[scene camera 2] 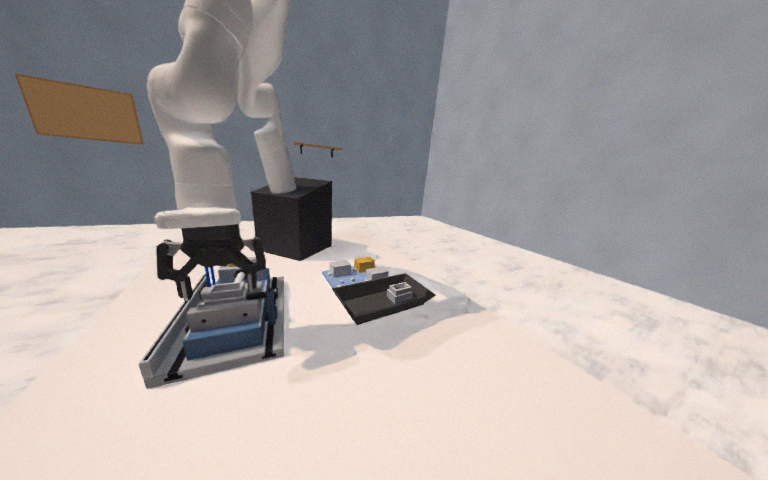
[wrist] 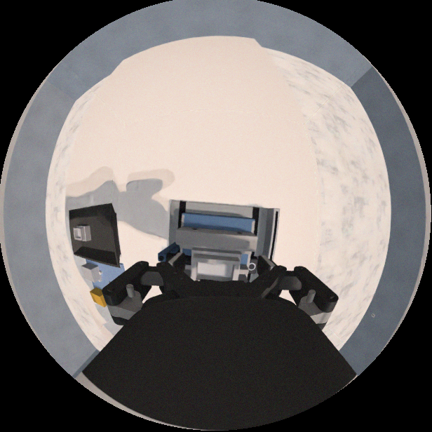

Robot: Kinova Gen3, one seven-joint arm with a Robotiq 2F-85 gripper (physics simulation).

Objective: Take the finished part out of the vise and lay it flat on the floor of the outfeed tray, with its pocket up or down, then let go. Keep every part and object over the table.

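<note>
The finished part is a light grey stepped block in the vise, pocket up, behind the wide grey front jaw. My gripper points down, open and empty, with its fingers on either side of the part, close above the vise. In the wrist view the gripper body hides the rear of the vise. The black outfeed tray lies to the right of the vise in the scene view; another grey pocketed part sits in it.
Beside the tray is a blue board with grey blocks and an orange block. A dark blue fitting stands at the vise's side. The black robot pedestal stands behind.
</note>
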